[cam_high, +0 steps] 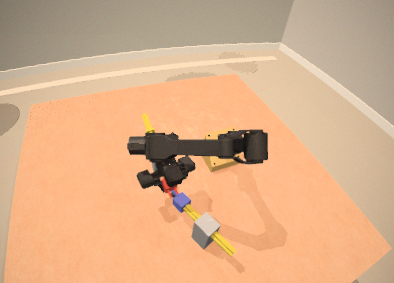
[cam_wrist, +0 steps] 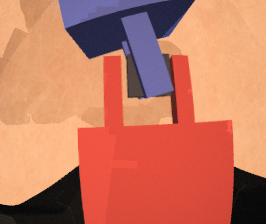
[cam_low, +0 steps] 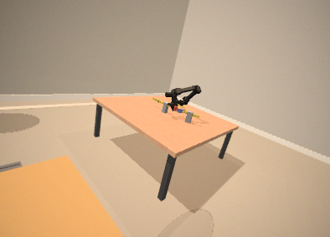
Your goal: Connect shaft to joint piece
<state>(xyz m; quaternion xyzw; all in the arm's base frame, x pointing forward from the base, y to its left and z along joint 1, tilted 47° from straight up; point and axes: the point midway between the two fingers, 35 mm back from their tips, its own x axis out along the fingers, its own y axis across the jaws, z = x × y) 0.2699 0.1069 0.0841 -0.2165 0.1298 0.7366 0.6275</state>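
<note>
Right now the red joint piece is 40 mm above my gripper tip and 10 mm to the left of it.
</note>
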